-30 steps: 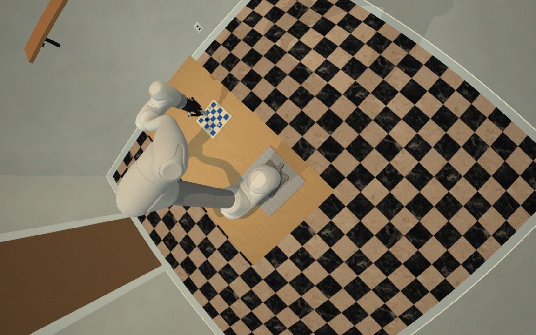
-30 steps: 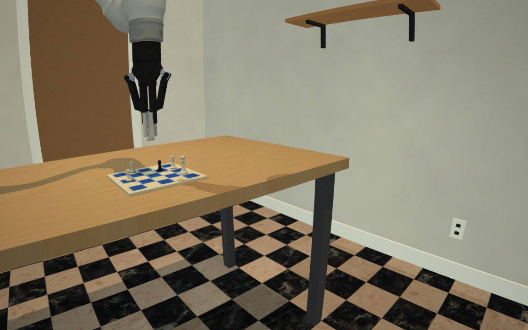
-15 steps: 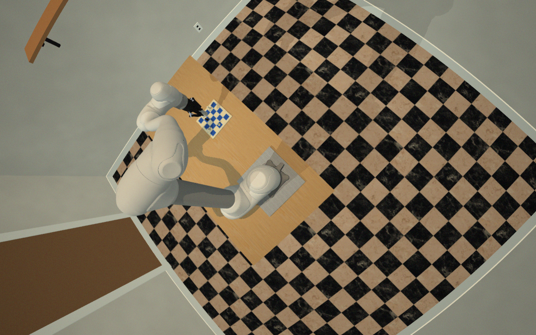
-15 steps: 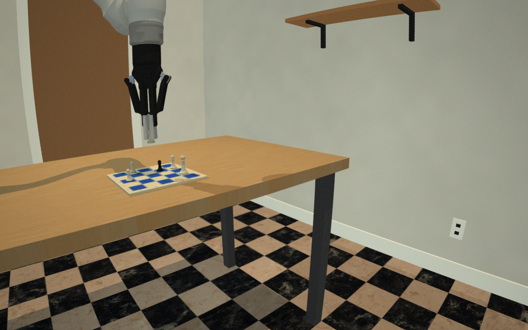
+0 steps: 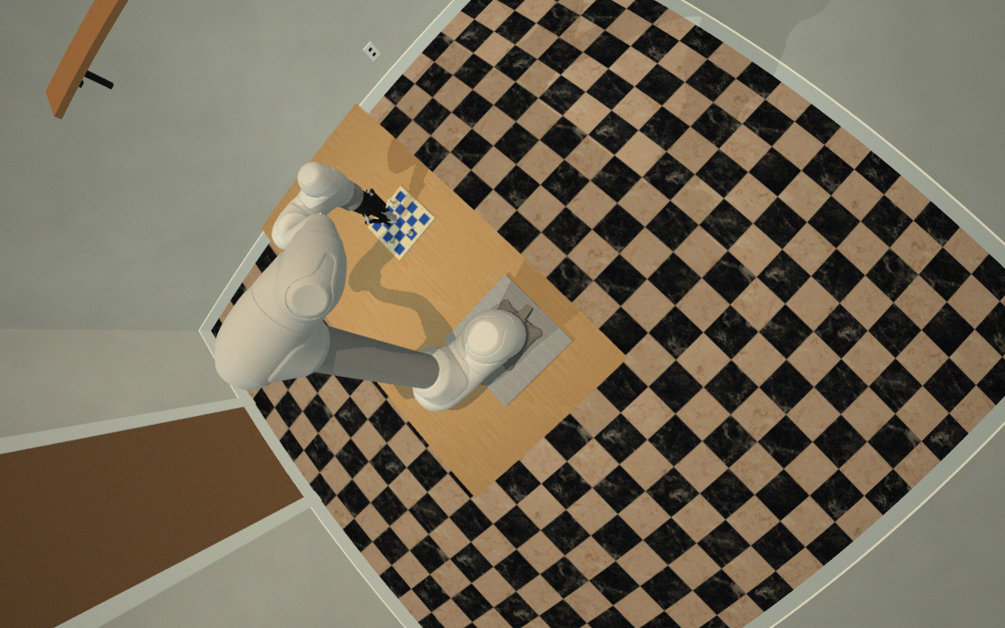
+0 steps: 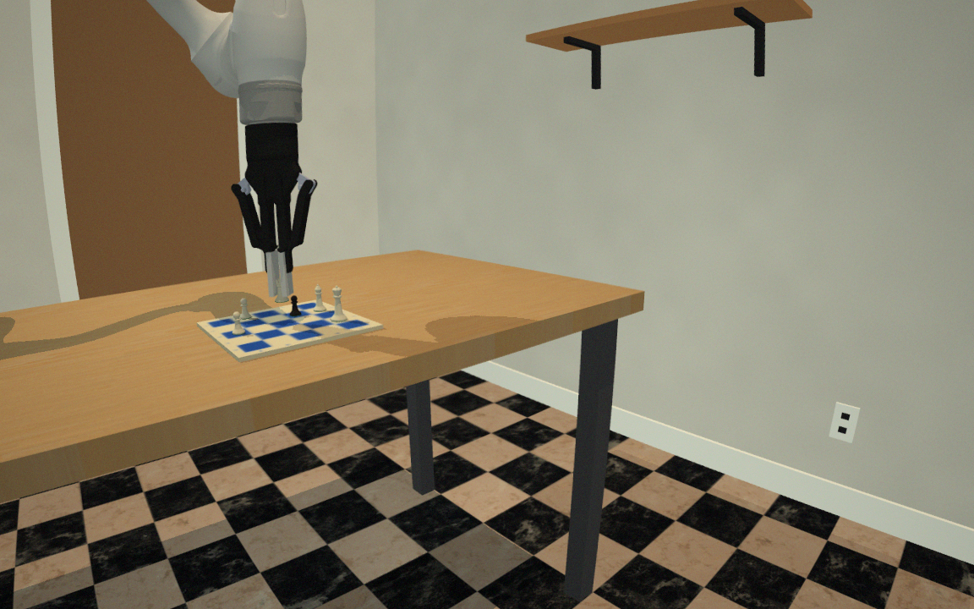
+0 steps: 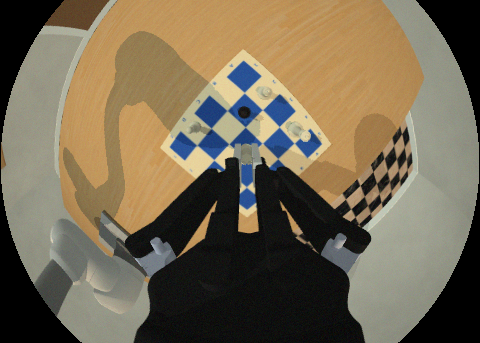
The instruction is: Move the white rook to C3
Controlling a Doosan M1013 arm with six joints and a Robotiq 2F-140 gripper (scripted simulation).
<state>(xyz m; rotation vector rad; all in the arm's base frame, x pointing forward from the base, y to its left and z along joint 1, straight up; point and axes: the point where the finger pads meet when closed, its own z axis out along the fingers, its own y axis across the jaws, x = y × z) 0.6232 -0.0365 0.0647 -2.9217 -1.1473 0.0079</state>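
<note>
Right now the chessboard is 8 cm below my hand. Round my hand: black pawn: 6 cm below, 4 cm to the left, 4 cm ahead; then tall white piece: 7 cm ahead, 5 cm below, 4 cm to the right; then white rook: 3 cm below.
</note>
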